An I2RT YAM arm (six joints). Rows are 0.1 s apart.
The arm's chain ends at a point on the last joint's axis. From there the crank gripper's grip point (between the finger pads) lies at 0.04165 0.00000 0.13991 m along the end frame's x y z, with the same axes.
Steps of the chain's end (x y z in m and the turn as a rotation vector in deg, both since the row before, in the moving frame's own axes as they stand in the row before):
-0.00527, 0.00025, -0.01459, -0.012, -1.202, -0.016
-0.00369, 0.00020, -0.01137, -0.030, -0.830, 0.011
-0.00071, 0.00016, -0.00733, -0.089, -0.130, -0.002
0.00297, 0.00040, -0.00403, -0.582, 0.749, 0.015
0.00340, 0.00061, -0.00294, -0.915, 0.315, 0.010
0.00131, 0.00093, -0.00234, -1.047, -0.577, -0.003
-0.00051, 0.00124, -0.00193, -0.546, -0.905, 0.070
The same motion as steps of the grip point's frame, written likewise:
-0.00821, 0.00027, -0.01375, -0.012, -1.202, -0.016
-0.00572, 0.00028, -0.01078, -0.030, -0.830, 0.011
-0.00103, 0.00038, -0.00724, -0.089, -0.130, -0.002
0.00480, 0.00183, -0.00459, -0.582, 0.749, 0.015
0.00417, 0.00285, -0.00319, -0.915, 0.315, 0.010
-0.00010, 0.00349, -0.00195, -1.047, -0.577, -0.003
-0.00273, 0.00263, -0.00130, -0.546, -0.905, 0.070

